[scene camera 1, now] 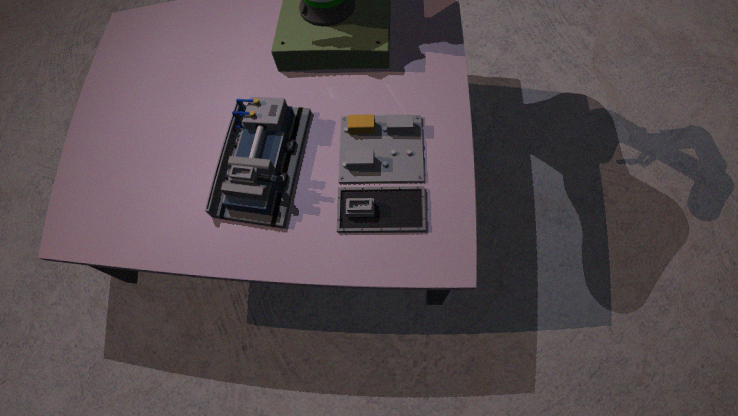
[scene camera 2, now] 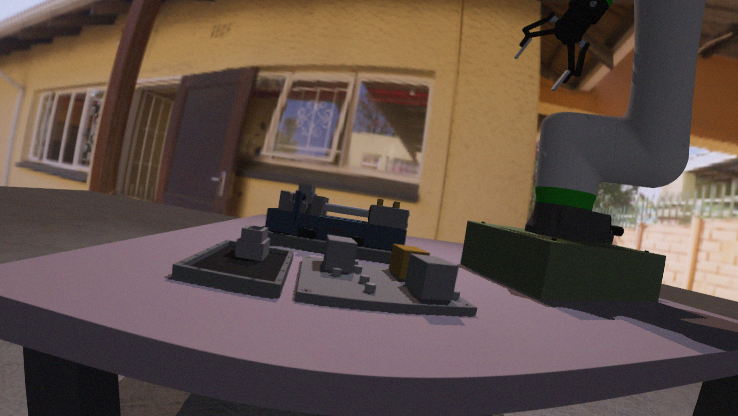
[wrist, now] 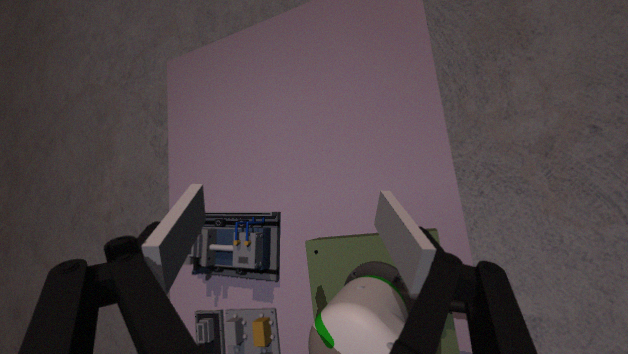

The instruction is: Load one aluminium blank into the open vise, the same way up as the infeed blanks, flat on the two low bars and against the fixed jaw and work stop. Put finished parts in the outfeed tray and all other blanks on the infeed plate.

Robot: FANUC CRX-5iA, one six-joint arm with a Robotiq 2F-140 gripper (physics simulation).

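Frame: origin at the arm's base, x ahead, y left, z up, level; metres.
Where they show: gripper, between the fingertips: (scene camera 2: 534,73) (wrist: 293,205); arm's base, origin of its link: (scene camera 1: 327,6) (scene camera 2: 558,236) (wrist: 378,297).
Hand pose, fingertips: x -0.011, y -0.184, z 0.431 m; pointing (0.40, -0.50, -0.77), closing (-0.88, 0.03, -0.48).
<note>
Things, the pixels of their top centre, and the offset from my fingertips. Level surfaces: height alone.
- vise, centre of its top: (scene camera 2: 341,198) (scene camera 1: 250,145) (wrist: 214,246) dx +0.451, dy +0.099, dz -0.423 m
- light grey part, centre of its top: (scene camera 2: 307,185) (scene camera 1: 240,171) (wrist: 189,246) dx +0.522, dy +0.100, dz -0.407 m
- infeed plate, centre of its top: (scene camera 2: 374,278) (scene camera 1: 381,147) (wrist: 251,346) dx +0.382, dy +0.378, dz -0.514 m
- orange-yellow block, centre of its top: (scene camera 2: 410,248) (scene camera 1: 360,120) (wrist: 258,334) dx +0.338, dy +0.326, dz -0.477 m
- pocketed part, centre of its top: (scene camera 2: 256,227) (scene camera 1: 359,204) (wrist: 200,333) dx +0.536, dy +0.355, dz -0.480 m
- pink table, height of its surface: dz -0.522 m
My gripper (scene camera 2: 541,64) (wrist: 293,205) is open and empty, high above the table. The vise (scene camera 1: 271,109) (scene camera 2: 335,225) (wrist: 250,250) holds a light grey part (scene camera 1: 241,172) with a rectangular pocket between its jaws; contact with them is unclear. The infeed plate (scene camera 1: 403,174) (scene camera 2: 320,291) (wrist: 248,316) bears a grey blank (scene camera 1: 400,121) (scene camera 2: 431,277) at back right, another grey blank (scene camera 1: 359,157) (scene camera 2: 340,253) (wrist: 233,330) at front left and an orange-yellow block (scene camera 1: 360,121) (scene camera 2: 400,262) (wrist: 261,331) at back left. A pocketed part (scene camera 1: 359,205) (scene camera 2: 252,249) (wrist: 204,331) sits in the outfeed tray (scene camera 1: 382,230) (scene camera 2: 227,282). The low bars are hidden.
The arm's green base block (scene camera 1: 330,59) (scene camera 2: 547,268) (wrist: 325,245) stands at the back of the pink table (scene camera 1: 155,155) (scene camera 2: 155,310) (wrist: 310,125). Blue fittings stick out from the vise's rear block. Small pegs stand on the infeed plate.
</note>
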